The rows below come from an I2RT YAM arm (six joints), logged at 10 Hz.
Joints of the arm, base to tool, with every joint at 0 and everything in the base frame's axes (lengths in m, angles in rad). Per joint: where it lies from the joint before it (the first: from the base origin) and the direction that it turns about. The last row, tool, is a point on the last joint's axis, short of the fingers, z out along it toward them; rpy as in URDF.
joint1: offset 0.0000 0.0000 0.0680 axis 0 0 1
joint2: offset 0.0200 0.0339 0.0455 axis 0 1 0
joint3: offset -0.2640 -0.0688 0.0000 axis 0 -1 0
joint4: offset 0.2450 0.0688 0.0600 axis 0 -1 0
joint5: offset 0.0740 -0.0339 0.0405 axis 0 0 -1
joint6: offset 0.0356 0.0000 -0.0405 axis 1 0 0
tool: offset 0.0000 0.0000 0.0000 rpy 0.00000 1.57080 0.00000
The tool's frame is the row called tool.
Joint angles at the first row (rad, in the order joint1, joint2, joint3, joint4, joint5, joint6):
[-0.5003, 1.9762, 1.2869, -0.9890, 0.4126, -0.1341]
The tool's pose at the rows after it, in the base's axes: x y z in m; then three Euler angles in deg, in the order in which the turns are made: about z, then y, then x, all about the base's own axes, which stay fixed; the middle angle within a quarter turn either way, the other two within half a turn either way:
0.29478 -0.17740 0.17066 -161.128 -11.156 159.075
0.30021 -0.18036 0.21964 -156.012 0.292 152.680
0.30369 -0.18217 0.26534 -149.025 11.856 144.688
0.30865 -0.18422 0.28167 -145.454 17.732 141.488
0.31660 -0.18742 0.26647 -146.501 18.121 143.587
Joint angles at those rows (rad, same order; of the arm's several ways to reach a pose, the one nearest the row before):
[-0.5003, 1.9053, 1.3189, -0.9863, 0.4118, -0.1345]
[-0.5003, 1.7855, 1.3521, -0.8898, 0.4118, -0.1348]
[-0.5003, 1.6836, 1.3735, -0.7460, 0.4091, -0.1349]
[-0.5011, 1.6596, 1.3846, -0.6583, 0.3832, -0.1349]
[-0.5011, 1.7004, 1.3758, -0.6281, 0.3527, -0.1349]

